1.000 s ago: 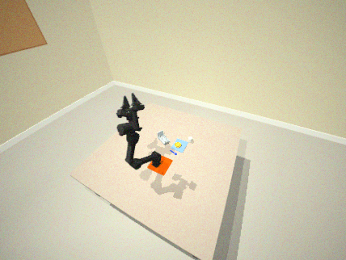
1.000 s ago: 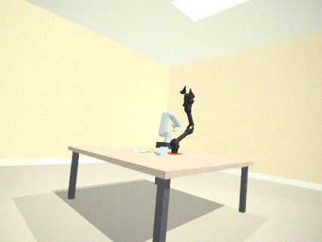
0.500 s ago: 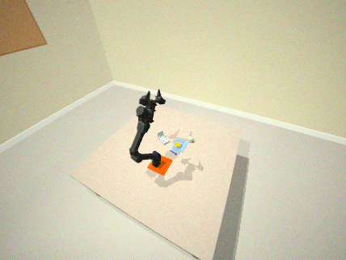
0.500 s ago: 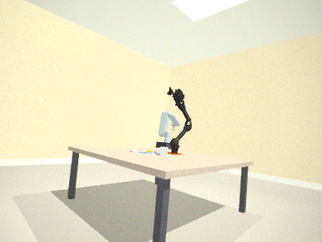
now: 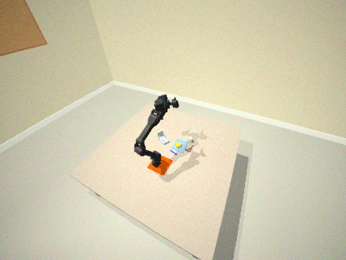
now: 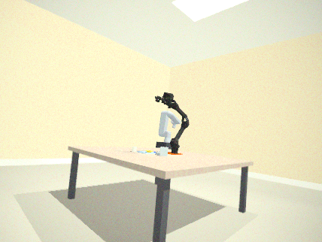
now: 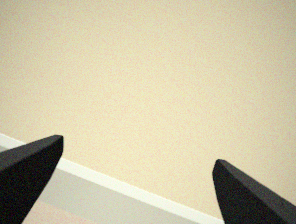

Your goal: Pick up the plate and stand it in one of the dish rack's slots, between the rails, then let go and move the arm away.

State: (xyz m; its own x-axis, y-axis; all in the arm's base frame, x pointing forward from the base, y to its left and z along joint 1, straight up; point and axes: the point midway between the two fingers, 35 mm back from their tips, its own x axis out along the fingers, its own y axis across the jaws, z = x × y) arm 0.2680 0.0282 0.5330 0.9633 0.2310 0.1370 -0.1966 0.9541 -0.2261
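The yellow plate is 1 cm behind my gripper tip, 8 cm to the right of it and 53 cm below it. Round my gripper tip: dish rack 2 cm behind, 10 cm to the left, 52 cm below; white cup 12 cm ahead, 15 cm to the right, 52 cm below.
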